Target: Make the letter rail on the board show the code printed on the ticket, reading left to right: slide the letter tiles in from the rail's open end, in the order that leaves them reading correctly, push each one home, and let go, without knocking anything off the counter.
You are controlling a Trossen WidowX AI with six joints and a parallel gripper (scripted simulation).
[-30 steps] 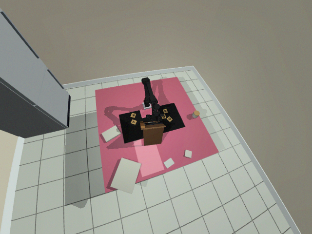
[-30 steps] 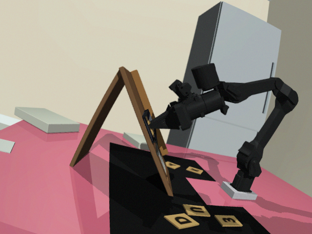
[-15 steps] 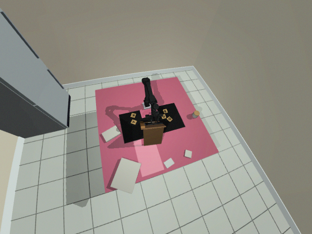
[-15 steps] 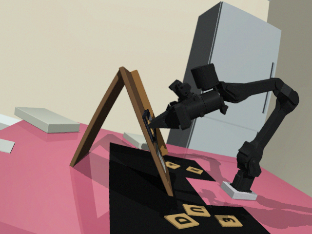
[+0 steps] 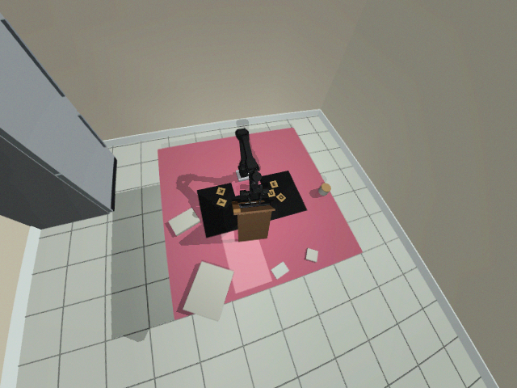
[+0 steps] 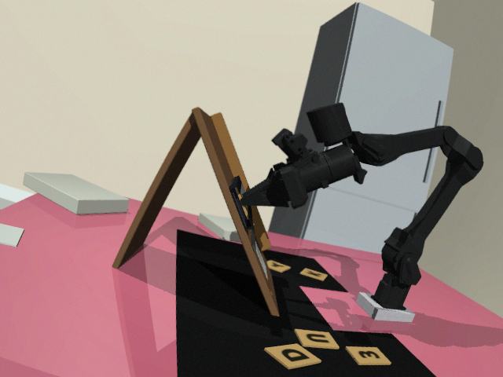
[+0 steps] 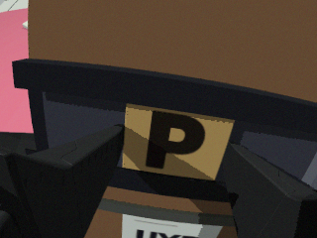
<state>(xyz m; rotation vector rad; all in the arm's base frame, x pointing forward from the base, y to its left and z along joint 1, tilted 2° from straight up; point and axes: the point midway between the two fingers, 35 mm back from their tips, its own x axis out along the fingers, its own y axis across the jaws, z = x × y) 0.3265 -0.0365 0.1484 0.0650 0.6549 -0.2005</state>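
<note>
Now: gripper tip 60 mm past the white ticket and 90 mm above it. Round my gripper tip: black mat (140 mm behind, 30 mm to the left, 160 mm below).
</note>
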